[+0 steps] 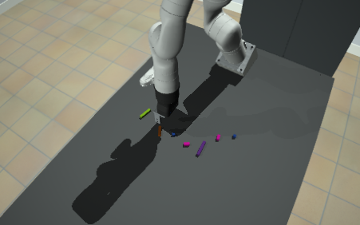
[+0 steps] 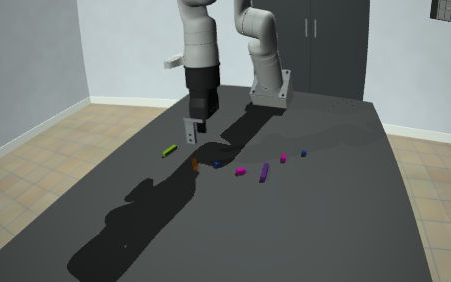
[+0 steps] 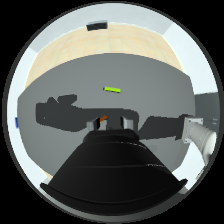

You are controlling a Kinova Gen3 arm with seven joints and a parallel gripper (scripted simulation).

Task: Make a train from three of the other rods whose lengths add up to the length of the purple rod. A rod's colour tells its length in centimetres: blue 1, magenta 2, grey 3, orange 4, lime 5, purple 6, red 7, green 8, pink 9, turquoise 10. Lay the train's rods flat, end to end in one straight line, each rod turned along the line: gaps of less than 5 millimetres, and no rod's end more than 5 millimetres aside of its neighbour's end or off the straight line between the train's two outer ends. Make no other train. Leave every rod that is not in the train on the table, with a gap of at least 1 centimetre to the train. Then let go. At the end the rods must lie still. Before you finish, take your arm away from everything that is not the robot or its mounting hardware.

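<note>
My gripper is now 30 mm short of the orange rod, 10 mm to the right of it and 80 mm above it. From my hand the other things lie so: lime rod: 90 mm to the right, 80 mm below; then purple rod: 10 mm behind, 170 mm to the left, 80 mm below.
</note>
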